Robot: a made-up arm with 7 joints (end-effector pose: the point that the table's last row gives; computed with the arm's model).
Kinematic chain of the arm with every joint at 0, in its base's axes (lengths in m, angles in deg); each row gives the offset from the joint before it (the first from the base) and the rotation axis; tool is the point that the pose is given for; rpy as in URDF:
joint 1: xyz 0 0 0.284 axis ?
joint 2: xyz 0 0 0 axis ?
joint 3: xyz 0 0 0.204 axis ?
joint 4: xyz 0.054 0 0 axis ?
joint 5: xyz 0.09 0 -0.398 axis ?
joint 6: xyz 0 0 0 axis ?
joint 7: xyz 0.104 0 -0.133 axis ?
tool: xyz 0 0 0 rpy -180 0 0
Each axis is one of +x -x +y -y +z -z.
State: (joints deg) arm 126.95 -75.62 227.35 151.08 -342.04 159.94 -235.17
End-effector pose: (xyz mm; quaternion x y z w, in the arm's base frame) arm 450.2 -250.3 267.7 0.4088 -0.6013 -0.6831 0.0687
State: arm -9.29 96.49 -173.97 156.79 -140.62 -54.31 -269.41
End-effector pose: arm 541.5 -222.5 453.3 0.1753 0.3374 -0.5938 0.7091
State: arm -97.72 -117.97 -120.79 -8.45 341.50 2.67 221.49
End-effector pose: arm -193.7 -313.3 402.4 0.4472 -0.1800 0.3827 0.7882
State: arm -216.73 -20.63 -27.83 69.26 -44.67 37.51 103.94
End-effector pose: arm -212.7 516.6 559.0 -0.8410 -0.2390 -0.1086 0.4730
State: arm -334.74 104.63 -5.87 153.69 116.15 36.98 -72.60
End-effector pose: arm 617.3 262.7 -122.8 -0.8292 -0.0228 -0.2942 0.4748
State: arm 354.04 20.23 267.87 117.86 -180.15 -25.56 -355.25
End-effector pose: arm 57.9 -509.3 638.7 0.4501 0.5215 -0.6039 0.4009
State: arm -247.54 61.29 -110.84 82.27 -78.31 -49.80 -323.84
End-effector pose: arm 372.6 405.9 426.7 0.3013 0.7725 0.4909 0.2673
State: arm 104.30 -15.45 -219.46 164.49 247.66 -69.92 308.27
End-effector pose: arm 118.2 -304.7 759.9 0.1339 0.6979 -0.4676 0.5257
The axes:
joint 1: +z
joint 2: +y
joint 3: +z
joint 4: -y
joint 5: -z
joint 6: +y
joint 7: -z

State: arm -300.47 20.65 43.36 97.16 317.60 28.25 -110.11
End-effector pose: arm -97.7 674.2 494.7 -0.3799 0.7892 0.4257 0.2272
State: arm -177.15 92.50 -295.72 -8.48 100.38 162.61 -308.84
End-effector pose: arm 117.0 -164.7 358.5 0.0295 -0.6552 0.2339 0.7177
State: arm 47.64 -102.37 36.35 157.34 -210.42 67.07 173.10
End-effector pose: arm -591.8 -497.4 186.3 0.9075 0.3346 -0.2322 0.1028
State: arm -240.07 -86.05 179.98 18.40 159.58 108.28 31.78
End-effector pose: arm -13.3 134.0 -149.8 0.6587 0.6466 0.0881 0.3746
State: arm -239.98 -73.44 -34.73 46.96 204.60 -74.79 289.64
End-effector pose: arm 18.1 160.5 508.4 -0.8126 0.0849 0.5502 0.1723
